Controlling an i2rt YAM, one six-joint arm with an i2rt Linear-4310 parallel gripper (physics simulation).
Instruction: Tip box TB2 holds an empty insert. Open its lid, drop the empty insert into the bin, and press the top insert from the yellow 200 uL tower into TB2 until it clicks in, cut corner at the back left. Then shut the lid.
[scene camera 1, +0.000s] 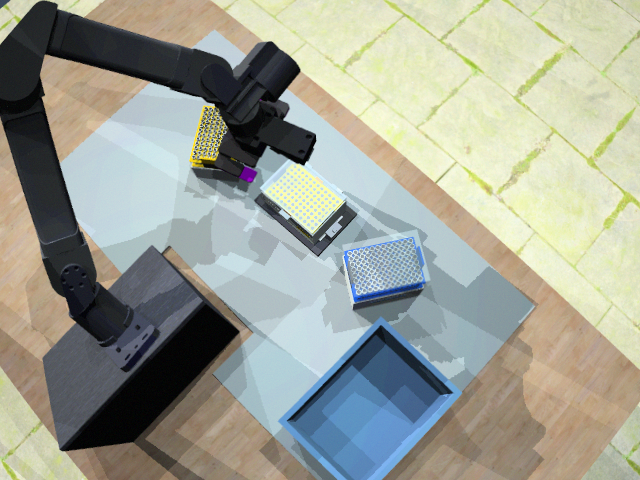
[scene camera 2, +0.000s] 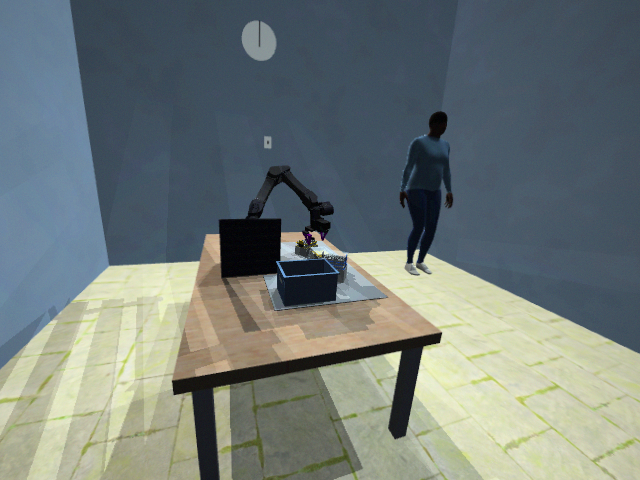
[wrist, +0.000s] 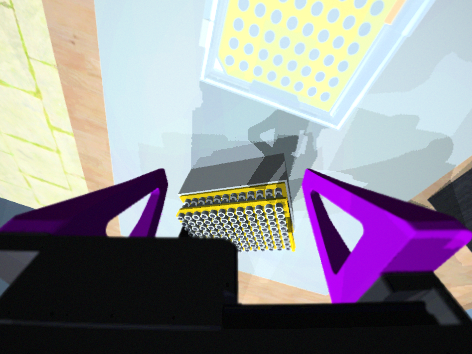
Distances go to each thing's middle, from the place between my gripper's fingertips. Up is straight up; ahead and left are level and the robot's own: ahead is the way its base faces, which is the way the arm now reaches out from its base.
My hand is 40 cm to the left of the blue bin (scene camera 1: 380, 398), 23 cm past it and 3 cm above it.
